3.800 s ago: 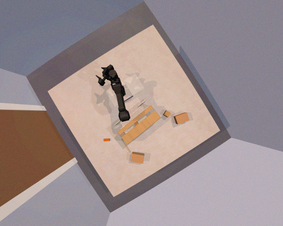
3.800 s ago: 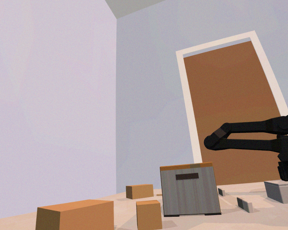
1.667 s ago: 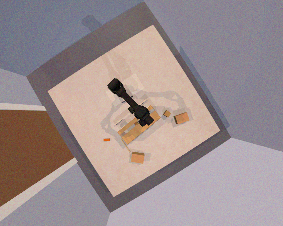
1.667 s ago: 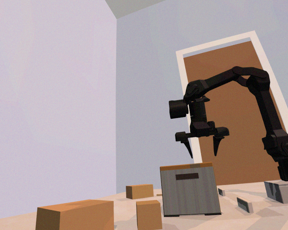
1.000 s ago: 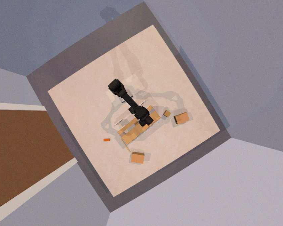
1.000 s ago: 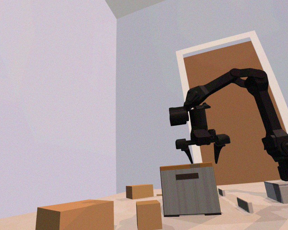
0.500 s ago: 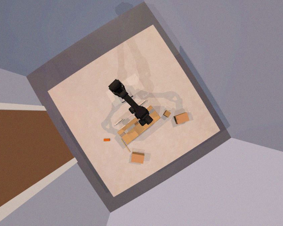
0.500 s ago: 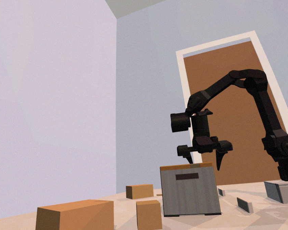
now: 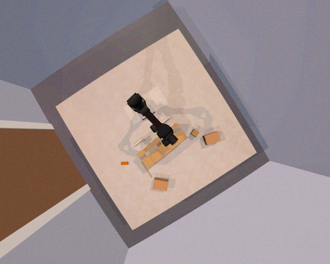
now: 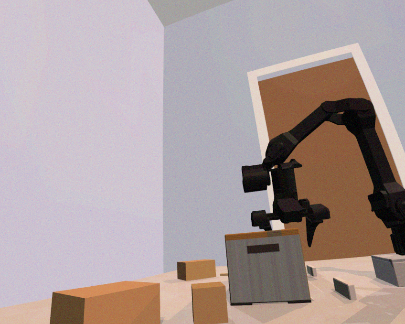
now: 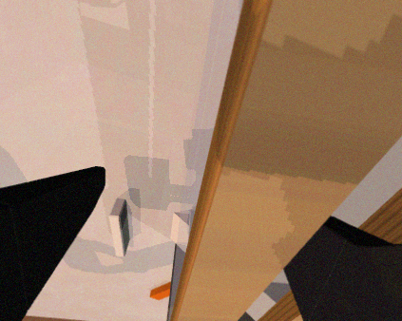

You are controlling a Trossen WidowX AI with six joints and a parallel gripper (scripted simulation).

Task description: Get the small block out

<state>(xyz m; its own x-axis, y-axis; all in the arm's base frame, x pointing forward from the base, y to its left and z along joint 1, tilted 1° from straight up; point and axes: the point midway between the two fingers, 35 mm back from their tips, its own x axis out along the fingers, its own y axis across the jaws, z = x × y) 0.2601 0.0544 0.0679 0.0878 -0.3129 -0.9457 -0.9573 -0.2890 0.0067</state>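
My gripper tip is now 40 mm short of the clear-fronted wooden box, 10 mm to the left of it and 30 mm above it. From my gripper tip the other things lie so: tan block: 60 mm ahead, 20 mm to the right; then thin stick: 230 mm ahead, 210 mm to the right, 80 mm below; then orange piece: 110 mm ahead, 360 mm to the right, 80 mm below.
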